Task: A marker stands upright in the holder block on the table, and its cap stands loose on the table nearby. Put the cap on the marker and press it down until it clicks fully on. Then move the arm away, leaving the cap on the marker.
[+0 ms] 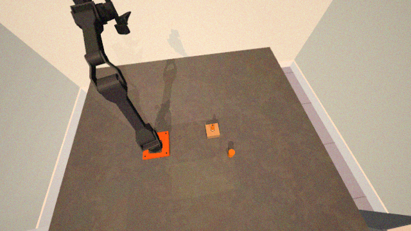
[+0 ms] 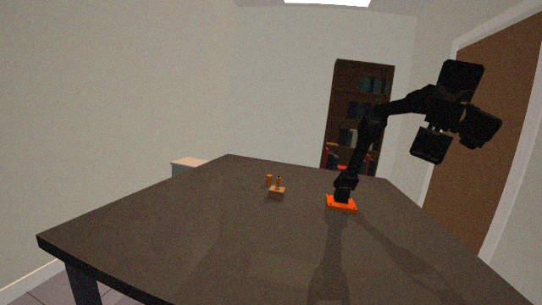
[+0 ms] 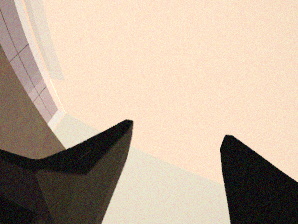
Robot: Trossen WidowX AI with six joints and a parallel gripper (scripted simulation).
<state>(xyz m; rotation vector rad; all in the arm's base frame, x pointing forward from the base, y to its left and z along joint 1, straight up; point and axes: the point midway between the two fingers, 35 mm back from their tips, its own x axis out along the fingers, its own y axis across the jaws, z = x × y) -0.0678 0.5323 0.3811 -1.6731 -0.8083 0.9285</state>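
Now: the orange cap 630 mm to the right of my gripper tip, 420 mm ahead of it and 370 mm below it. Round my gripper tip: holder block 500 mm to the right, 380 mm below, 350 mm ahead.
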